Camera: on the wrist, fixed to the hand. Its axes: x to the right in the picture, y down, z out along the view.
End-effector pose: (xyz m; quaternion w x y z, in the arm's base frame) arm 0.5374 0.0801 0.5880 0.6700 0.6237 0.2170 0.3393
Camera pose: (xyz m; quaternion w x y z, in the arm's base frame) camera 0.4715 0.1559 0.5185 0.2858 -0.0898 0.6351 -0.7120
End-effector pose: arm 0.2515 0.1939 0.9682 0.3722 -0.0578 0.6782 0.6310
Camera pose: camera 0.2350 0.0860 0.9133 0.6778 -0.5923 0.0287 -0.4347
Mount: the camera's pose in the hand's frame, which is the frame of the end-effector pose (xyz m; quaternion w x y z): 0.0013 -0.0568 -0.1081 0.0317 0.1316 -0.0501 -0.9895
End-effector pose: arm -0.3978 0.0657 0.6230 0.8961 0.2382 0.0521 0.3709
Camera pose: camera -0.3897 0.0738 0.5014 0.3667 0.0925 0.2413 -0.8937
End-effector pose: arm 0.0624 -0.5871 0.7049 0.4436 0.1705 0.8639 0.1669
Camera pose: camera -0.0356 -0.6517 0.7385 0.2001 -0.7827 0.1958 -0.5559
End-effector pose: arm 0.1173 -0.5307 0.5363 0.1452 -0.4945 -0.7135 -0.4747
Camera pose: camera 0.0404 -0.6221 0.5617 0.4358 -0.6857 0.5817 0.0401
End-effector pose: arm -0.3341 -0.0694 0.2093 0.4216 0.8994 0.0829 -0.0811
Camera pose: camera -0.3370 0.0500 0.2350 0.1811 0.0021 -0.8608 0.4757
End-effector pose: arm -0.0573 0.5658 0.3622 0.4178 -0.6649 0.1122 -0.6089
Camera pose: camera -0.1751 0.5552 0.3927 0.4962 0.1076 0.7554 0.4142
